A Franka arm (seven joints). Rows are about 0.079 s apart.
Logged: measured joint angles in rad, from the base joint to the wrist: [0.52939 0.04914 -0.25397 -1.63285 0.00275 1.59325 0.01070]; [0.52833 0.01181 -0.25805 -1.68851 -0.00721 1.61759 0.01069]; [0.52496 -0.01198 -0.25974 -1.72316 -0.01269 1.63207 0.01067]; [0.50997 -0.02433 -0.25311 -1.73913 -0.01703 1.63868 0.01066]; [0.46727 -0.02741 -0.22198 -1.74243 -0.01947 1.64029 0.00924]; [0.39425 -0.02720 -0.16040 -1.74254 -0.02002 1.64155 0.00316]
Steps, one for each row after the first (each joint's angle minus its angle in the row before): [-0.00106 -0.03733 -0.00408 -0.05566 -0.00996 0.02434 -0.00001]; [-0.00337 -0.02379 -0.00169 -0.03465 -0.00548 0.01448 -0.00002]; [-0.01499 -0.01235 0.00663 -0.01597 -0.00434 0.00661 -0.00001]; [-0.04270 -0.00308 0.03113 -0.00330 -0.00244 0.00161 -0.00142]; [-0.07302 0.00021 0.06158 -0.00011 -0.00055 0.00126 -0.00608]
